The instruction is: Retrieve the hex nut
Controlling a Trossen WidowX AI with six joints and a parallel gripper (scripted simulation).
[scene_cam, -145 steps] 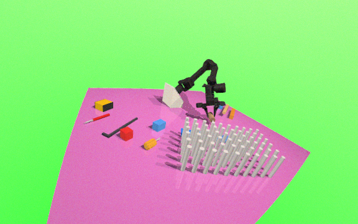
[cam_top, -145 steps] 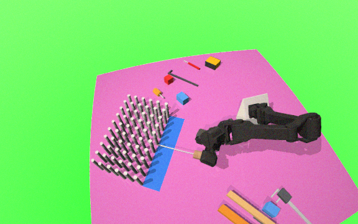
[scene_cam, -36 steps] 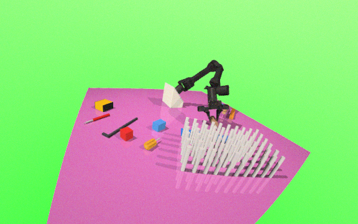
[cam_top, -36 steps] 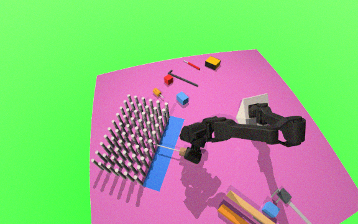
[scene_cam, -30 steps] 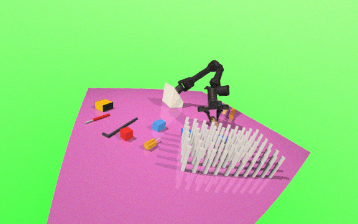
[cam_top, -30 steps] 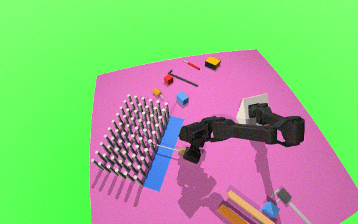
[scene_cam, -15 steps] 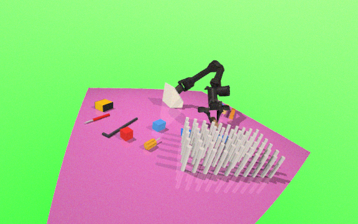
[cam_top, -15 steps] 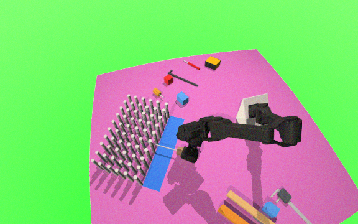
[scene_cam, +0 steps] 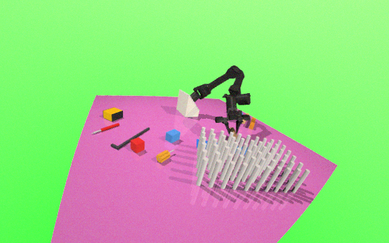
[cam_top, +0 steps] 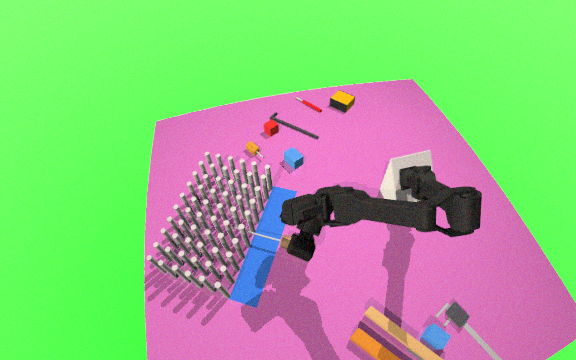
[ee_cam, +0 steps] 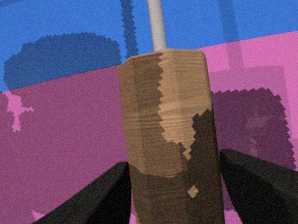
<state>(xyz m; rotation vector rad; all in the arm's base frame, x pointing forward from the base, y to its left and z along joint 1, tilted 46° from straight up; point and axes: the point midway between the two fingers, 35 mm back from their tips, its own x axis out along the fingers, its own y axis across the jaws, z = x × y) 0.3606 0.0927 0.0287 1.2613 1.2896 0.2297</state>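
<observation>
Now: gripper tip 80 mm short of the blue taped strip, 50 mm to the left of it and 40 mm above it. Round my gripper tip: red cube: 500 mm to the right, 30 mm behind, 20 mm below; wooden-handled tool: 90 mm ahead, 50 mm to the right; orange-handled tool: 410 mm to the right, 60 mm ahead, 20 mm below.
</observation>
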